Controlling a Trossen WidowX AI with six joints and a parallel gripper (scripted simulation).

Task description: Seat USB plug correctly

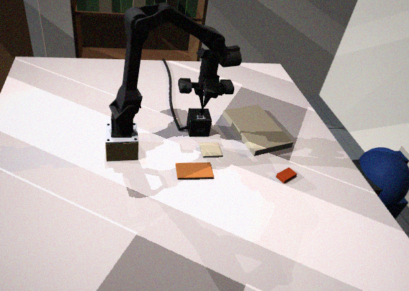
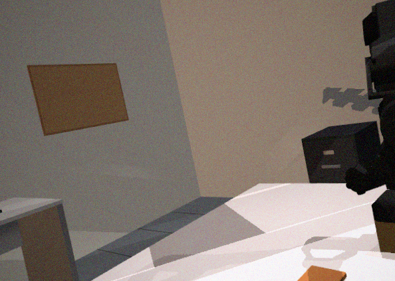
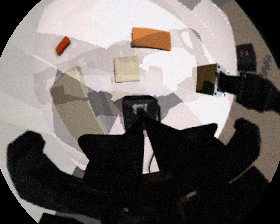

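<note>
Now: the pale-rimmed socket 60 mm below my gripper tip. The rest, counted from my gripper tip: cream pad: 120 mm below, 100 mm to the right, 30 mm ahead; USB plug: 20 mm below; orange pad: 200 mm to the right, 120 mm below, 40 mm behind.
</note>
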